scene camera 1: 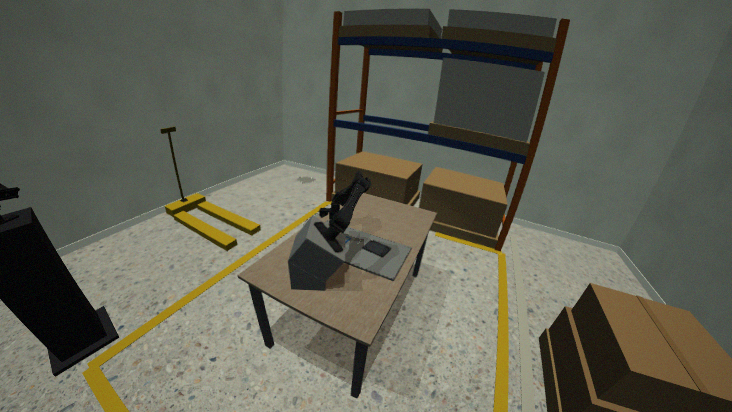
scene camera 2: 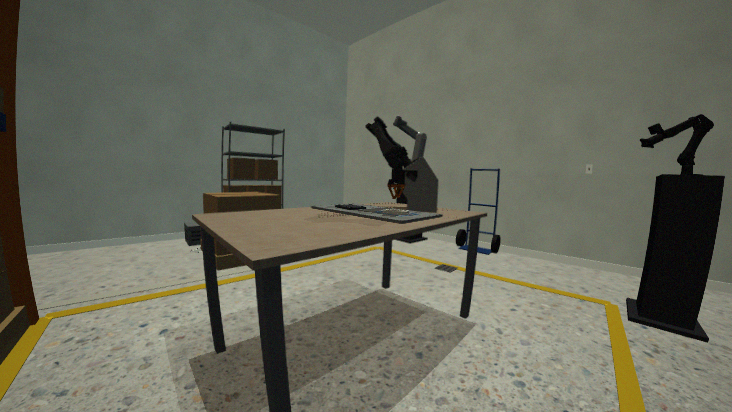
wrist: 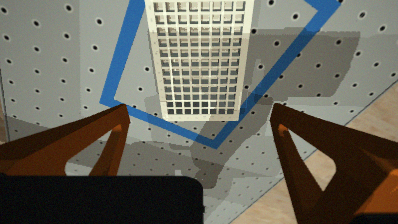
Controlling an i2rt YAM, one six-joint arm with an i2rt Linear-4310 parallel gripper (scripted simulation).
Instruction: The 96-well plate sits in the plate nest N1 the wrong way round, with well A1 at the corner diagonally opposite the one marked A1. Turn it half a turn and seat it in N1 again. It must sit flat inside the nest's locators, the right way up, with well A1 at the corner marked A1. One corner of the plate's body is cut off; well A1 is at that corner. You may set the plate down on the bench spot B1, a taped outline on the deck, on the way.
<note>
I see my gripper and a cream 96-well plate.
</note>
